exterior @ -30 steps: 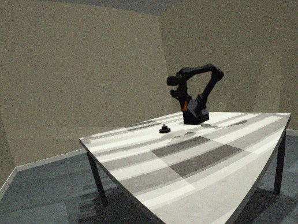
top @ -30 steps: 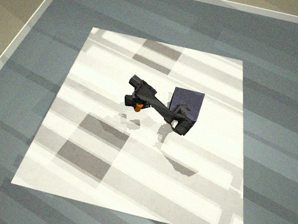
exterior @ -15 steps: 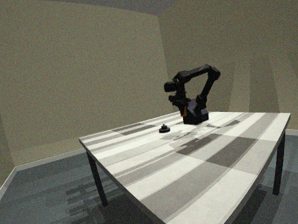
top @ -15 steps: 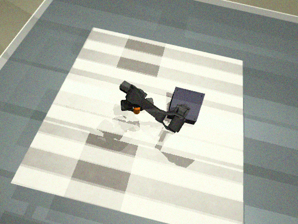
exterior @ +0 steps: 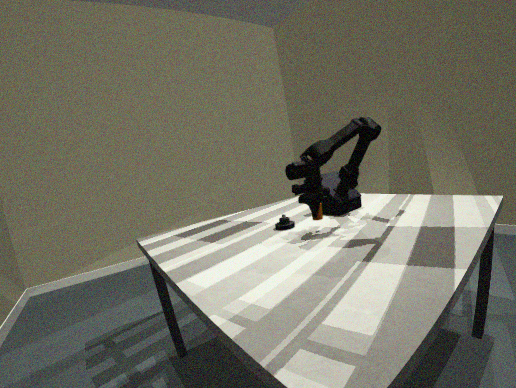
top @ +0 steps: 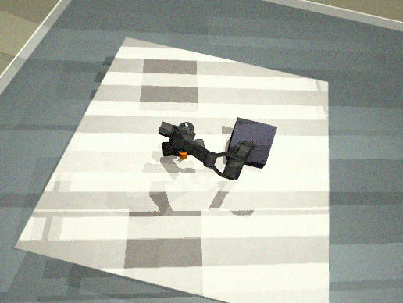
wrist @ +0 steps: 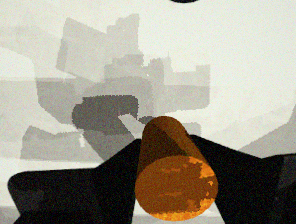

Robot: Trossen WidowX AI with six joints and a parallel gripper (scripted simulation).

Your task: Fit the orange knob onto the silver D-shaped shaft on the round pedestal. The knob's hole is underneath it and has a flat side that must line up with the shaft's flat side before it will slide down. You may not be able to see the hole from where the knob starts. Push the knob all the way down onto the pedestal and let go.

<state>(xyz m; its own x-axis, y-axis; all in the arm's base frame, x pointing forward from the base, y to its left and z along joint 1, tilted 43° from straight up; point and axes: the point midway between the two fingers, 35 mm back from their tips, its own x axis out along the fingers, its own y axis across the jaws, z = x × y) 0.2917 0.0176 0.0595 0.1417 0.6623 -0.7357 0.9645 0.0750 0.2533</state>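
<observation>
The orange knob is 30 mm above my gripper tip. The rest, counted from my gripper tip: round pedestal (170 mm to the right, 30 mm below).
</observation>
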